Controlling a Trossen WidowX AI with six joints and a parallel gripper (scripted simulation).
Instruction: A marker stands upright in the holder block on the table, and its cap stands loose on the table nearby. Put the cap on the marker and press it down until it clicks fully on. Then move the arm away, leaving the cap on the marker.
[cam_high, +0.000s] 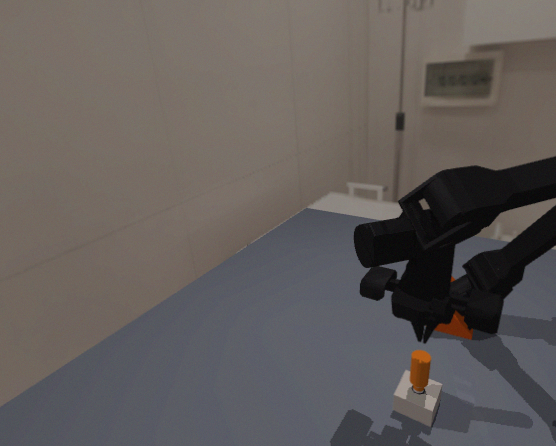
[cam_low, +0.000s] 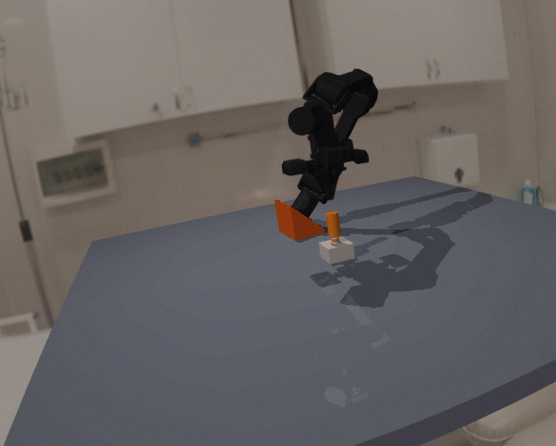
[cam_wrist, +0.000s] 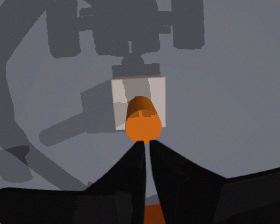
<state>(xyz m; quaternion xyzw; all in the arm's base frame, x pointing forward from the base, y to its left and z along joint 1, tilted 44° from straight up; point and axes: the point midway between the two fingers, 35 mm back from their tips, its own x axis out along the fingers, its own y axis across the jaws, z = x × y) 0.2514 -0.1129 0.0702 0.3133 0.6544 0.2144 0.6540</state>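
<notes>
Now: the orange cap 60 mm below my gripper tip. The rest, counted from my gripper tip: white marker (70 mm below); block (120 mm below).
</notes>
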